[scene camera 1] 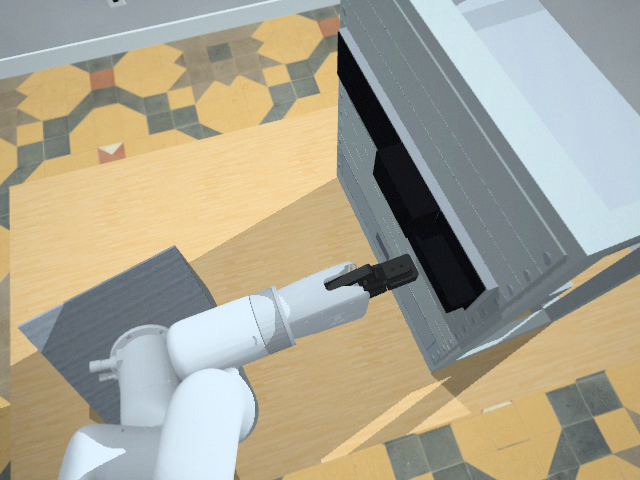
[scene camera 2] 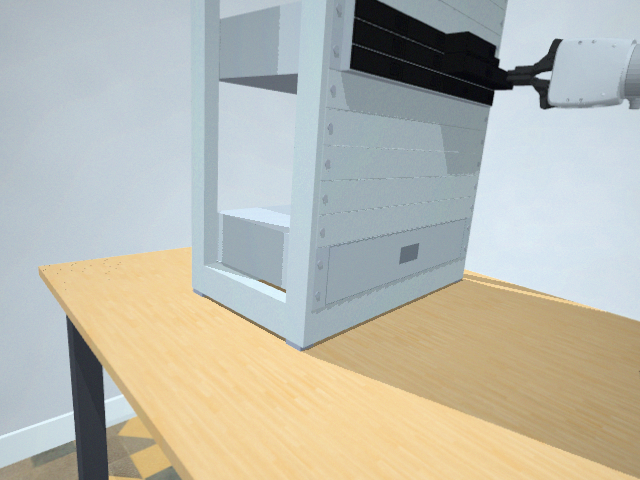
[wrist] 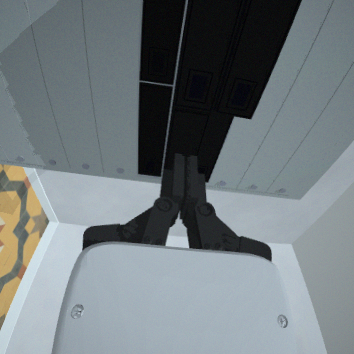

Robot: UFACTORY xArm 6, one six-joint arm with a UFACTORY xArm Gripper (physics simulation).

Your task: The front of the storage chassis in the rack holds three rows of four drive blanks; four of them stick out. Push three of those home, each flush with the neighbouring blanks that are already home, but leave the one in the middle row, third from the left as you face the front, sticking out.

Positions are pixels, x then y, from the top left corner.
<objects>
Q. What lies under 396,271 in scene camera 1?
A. The gripper.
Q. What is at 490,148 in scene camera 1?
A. A grey rack.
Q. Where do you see a grey rack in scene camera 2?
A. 369,228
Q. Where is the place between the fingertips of the gripper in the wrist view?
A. At 182,167
</objects>
